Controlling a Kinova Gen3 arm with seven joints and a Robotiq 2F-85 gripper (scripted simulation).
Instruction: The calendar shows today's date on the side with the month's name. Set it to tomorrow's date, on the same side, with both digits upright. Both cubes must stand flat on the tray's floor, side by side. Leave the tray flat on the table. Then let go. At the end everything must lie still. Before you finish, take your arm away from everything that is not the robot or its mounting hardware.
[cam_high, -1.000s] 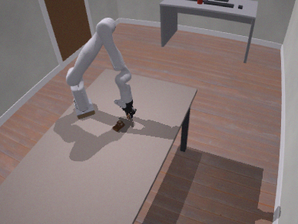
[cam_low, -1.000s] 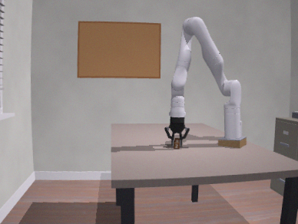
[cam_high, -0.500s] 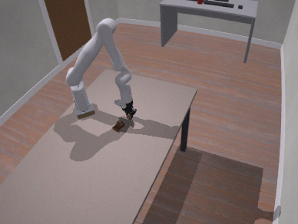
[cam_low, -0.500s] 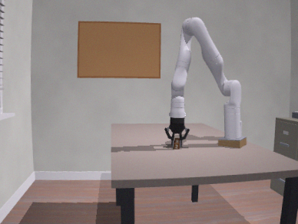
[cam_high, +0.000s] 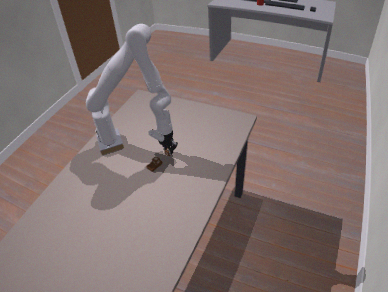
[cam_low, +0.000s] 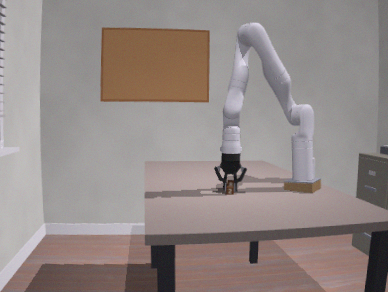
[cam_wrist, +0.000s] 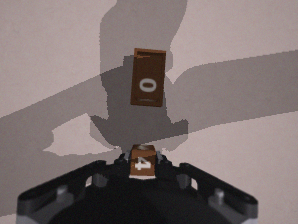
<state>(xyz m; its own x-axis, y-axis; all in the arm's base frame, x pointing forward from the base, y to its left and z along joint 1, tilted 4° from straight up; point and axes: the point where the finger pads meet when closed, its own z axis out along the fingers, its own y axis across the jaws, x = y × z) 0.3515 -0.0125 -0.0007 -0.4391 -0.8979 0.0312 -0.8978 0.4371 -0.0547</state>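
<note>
Now: the digit cube 1 cm below my hand. The rest, counted from my hand: brown number cube (8 cm to the right, 4 cm behind); then brown calendar tray (9 cm to the right, 5 cm behind, 2 cm below).
</note>
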